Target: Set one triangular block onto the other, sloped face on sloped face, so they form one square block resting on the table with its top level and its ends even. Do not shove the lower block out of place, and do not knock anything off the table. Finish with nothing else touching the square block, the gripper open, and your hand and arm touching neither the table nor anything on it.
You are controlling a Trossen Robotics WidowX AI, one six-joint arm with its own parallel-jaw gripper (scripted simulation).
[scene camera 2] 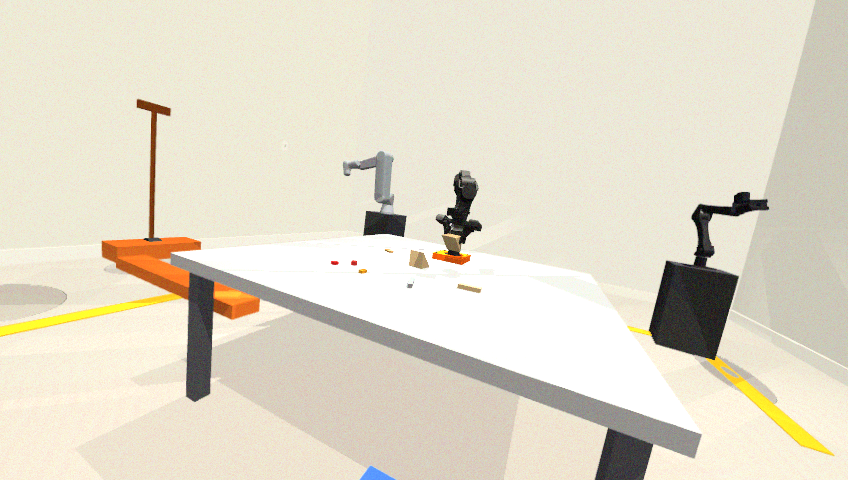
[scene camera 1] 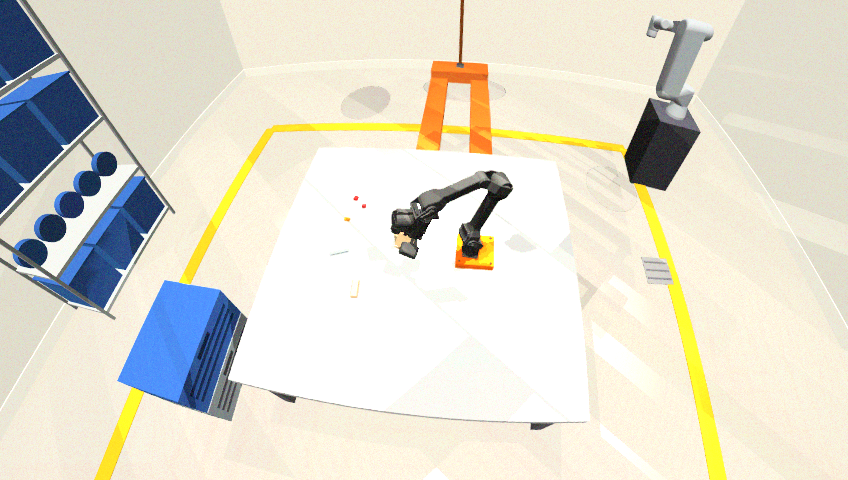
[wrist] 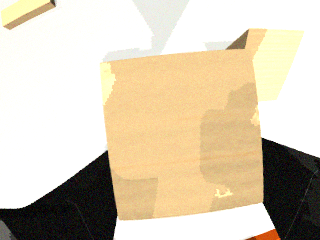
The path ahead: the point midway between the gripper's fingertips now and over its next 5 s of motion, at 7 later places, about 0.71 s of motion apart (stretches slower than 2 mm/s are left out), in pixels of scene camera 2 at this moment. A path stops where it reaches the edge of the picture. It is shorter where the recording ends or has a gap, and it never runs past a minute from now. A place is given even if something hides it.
The gripper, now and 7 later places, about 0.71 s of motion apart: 452, 242; 438, 233; 430, 231; 424, 248; 423, 251; 422, 254; 421, 256; 421, 256
